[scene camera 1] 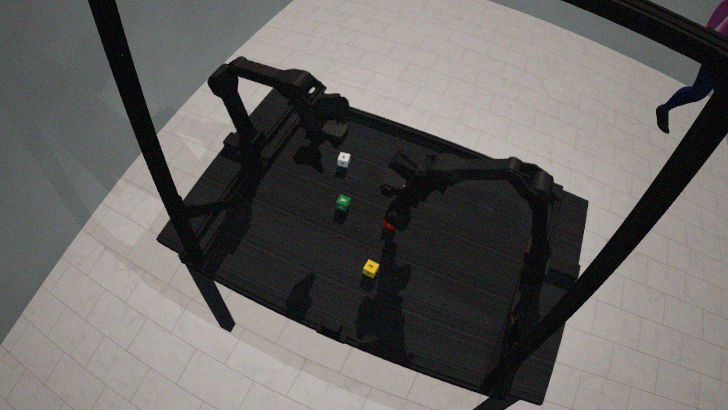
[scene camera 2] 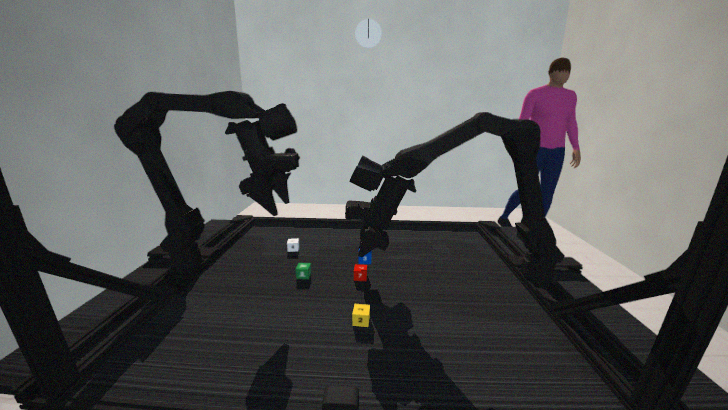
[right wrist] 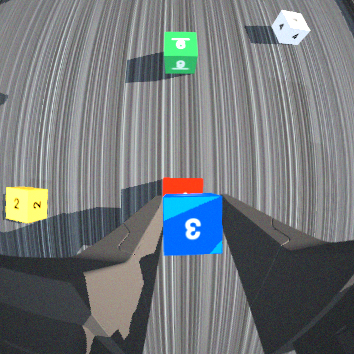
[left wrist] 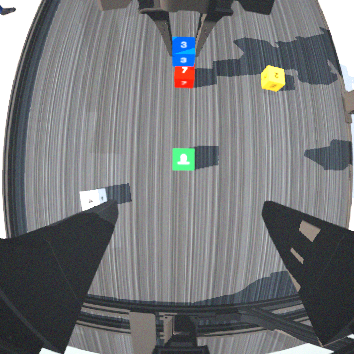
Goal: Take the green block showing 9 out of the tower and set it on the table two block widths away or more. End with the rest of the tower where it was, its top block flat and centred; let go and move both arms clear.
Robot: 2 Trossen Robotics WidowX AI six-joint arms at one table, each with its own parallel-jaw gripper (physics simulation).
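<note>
The green block, marked with an underlined 9, stands alone and flat on the table. The red 7 block stands apart from it on the table. My right gripper is shut on the blue 3 block, upright close above or beside the red block; contact is unclear. My left gripper is open and empty, raised above the table.
A white 4 block lies beyond the green block in scene camera 2. A yellow 2 block lies nearer the front. Dark frame posts flank the table.
</note>
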